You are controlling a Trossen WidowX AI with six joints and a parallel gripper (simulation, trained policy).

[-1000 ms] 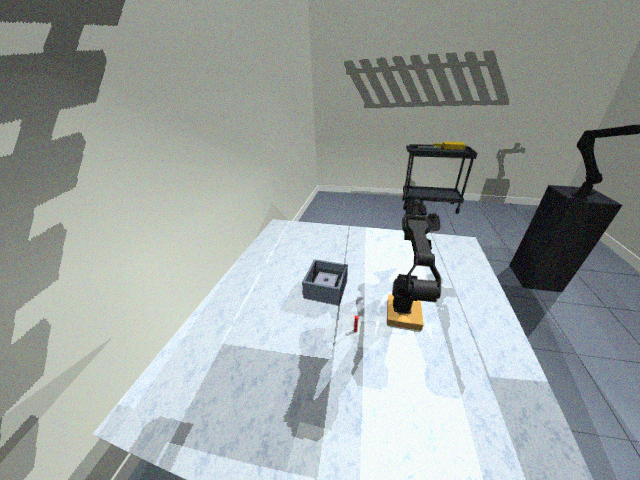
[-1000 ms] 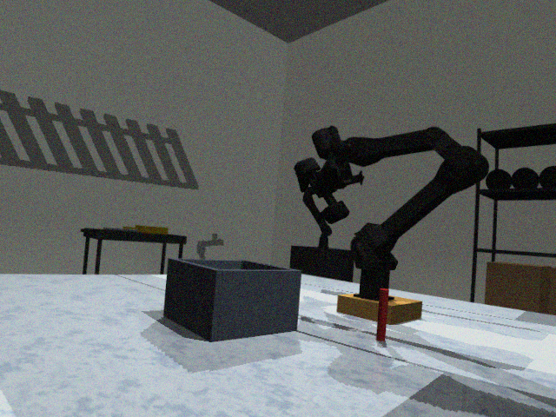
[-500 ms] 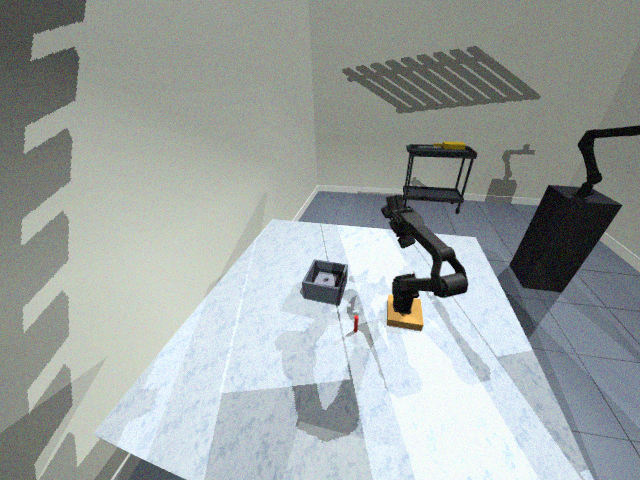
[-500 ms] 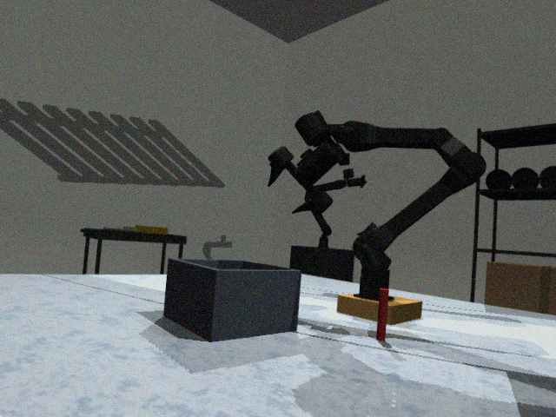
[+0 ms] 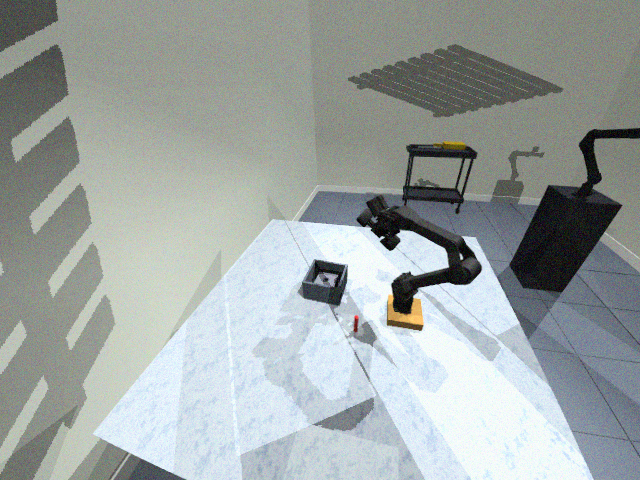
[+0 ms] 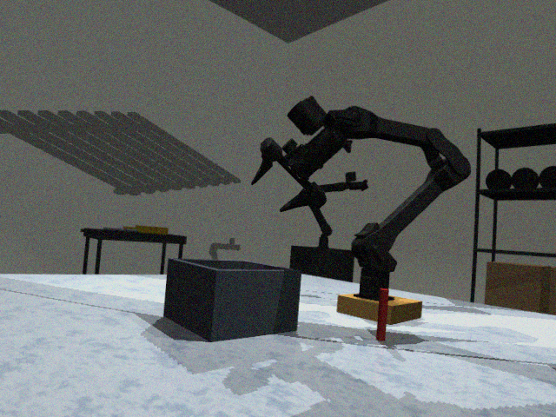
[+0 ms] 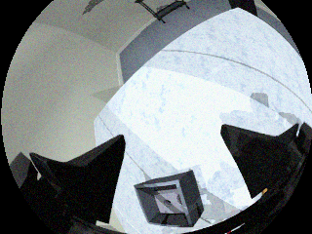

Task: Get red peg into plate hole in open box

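My gripper tip is 330 mm to the right of the red peg, 190 mm above it and 20 mm short of it. The rest, counted from my gripper tip: pale plate 190 mm below, 180 mm ahead, 140 mm to the left; then dark box 210 mm below, 180 mm ahead, 140 mm to the left.
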